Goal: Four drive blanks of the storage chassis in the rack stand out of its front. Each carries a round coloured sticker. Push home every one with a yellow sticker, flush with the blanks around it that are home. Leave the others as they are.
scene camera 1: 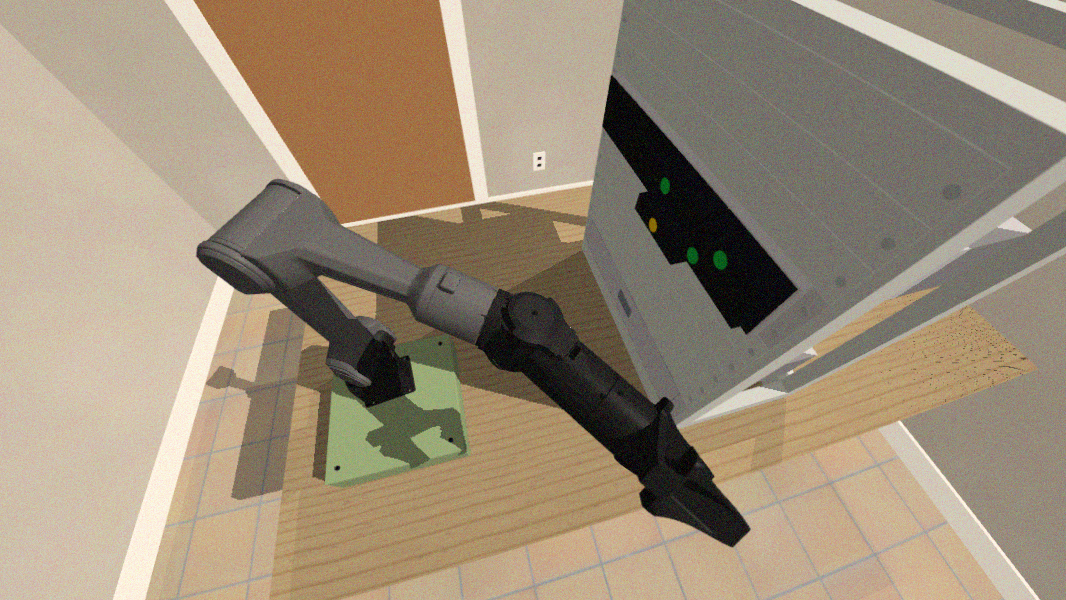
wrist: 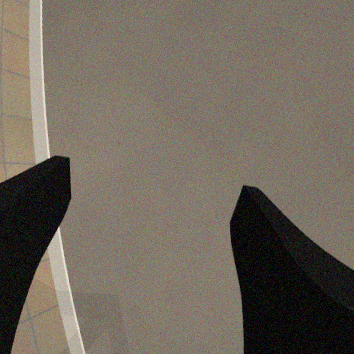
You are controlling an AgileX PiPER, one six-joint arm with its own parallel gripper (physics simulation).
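Note:
The storage chassis (scene camera 1: 753, 298) is a black band in the front of the grey rack in the scene view. Four round stickers show on it: a yellow sticker (scene camera 1: 652, 225), a green sticker (scene camera 1: 664, 185) further back, and two green stickers (scene camera 1: 692, 255) (scene camera 1: 719, 259) towards the near end. The yellow one sits where the black outline juts out; single blank edges are too dark to tell apart. My gripper (scene camera 1: 738, 533) (wrist: 153, 191) is open and empty, low right of the arm, well away from the chassis and pointing away from it. The chassis does not show in the wrist view.
The grey rack (scene camera 1: 835, 126) stands at the right, beside the arm. The arm's base sits on a green plate (scene camera 1: 354, 454) on the wooden surface (scene camera 1: 522, 477). A brown door (scene camera 1: 358, 96) is at the back. A wall (wrist: 165, 100) faces the wrist camera.

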